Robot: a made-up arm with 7 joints. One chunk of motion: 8 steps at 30 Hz.
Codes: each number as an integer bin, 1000 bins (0 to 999) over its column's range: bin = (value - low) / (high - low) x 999, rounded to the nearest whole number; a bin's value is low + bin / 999 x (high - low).
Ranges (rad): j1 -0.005..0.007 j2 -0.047..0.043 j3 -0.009..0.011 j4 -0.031..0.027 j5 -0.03..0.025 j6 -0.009..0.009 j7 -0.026..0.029
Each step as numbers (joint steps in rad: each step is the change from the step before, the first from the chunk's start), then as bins.
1 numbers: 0.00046 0.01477 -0.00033 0.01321 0.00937 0.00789 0.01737
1 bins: 455 686 433 761 715 937 788
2 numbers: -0.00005 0.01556 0.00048 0.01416 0.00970 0.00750 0.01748
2 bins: 412 694 474 778 721 916 790
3 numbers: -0.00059 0.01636 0.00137 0.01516 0.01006 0.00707 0.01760
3 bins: 367 703 518 795 728 892 792
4 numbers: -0.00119 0.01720 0.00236 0.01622 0.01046 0.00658 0.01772
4 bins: 317 713 567 813 735 865 794
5 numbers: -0.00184 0.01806 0.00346 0.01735 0.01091 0.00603 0.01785
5 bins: 263 722 622 833 743 834 796
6 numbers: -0.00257 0.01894 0.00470 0.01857 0.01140 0.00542 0.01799
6 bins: 202 732 684 854 752 800 799
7 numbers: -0.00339 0.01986 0.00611 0.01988 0.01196 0.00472 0.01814
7 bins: 134 742 755 876 762 761 802
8 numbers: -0.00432 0.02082 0.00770 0.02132 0.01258 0.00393 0.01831
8 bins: 57 753 834 901 773 718 805
